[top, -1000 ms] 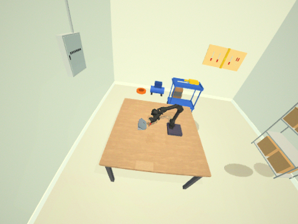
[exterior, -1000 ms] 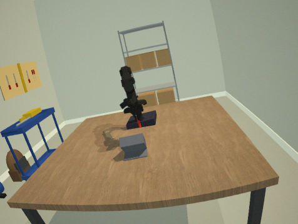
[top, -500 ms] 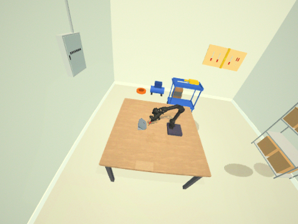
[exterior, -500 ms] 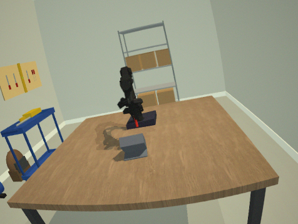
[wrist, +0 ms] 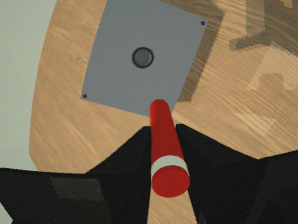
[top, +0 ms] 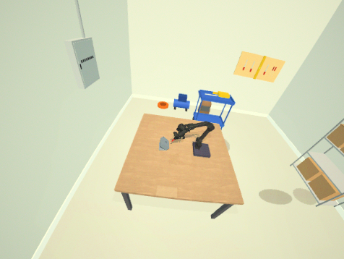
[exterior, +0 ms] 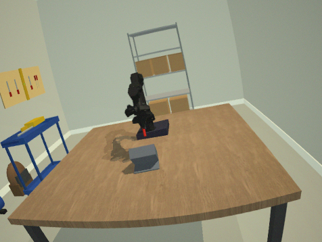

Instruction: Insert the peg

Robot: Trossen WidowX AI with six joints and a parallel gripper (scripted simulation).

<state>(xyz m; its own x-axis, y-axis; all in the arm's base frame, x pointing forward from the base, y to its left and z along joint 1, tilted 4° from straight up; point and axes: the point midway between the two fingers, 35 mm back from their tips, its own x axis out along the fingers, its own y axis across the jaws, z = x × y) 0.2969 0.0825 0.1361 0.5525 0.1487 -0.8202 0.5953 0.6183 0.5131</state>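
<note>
Right now my gripper tip is 11 cm short of the grey sloped panel, 10 cm above it and 1 cm to the right of it. Also, from my gripper tip: red peg 1 cm behind, 1 cm above.
</note>
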